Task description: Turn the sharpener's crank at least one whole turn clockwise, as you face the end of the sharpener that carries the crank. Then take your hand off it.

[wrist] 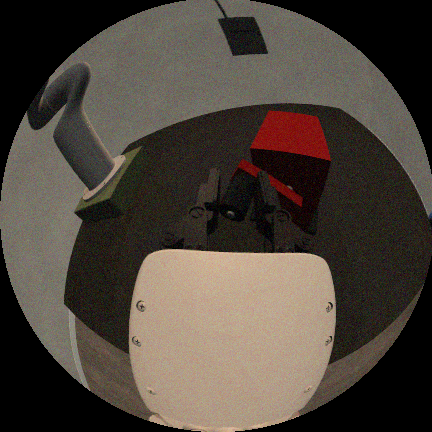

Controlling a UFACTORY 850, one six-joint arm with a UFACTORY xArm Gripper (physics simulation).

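Note:
The red sharpener (290, 132) stands on the dark table top right of the middle of the wrist view, its dark end face turned toward the gripper. Its red crank arm (285, 190) runs slantwise across that face, from lower right to upper left. The black crank handle (238, 196) sticks out from the arm's upper left end toward the camera. My gripper (237, 181) is shut on the crank handle, one finger on each side of it. The fingers hide part of the crank arm.
Another arm's grey, curved link (82, 145) rises from a green block (117, 192) at the table's left edge. The dark table top (370, 240) has a curved far edge in the view. A dark flat square thing (243, 36) with a cord lies beyond it. A blue thing shows at the far right rim.

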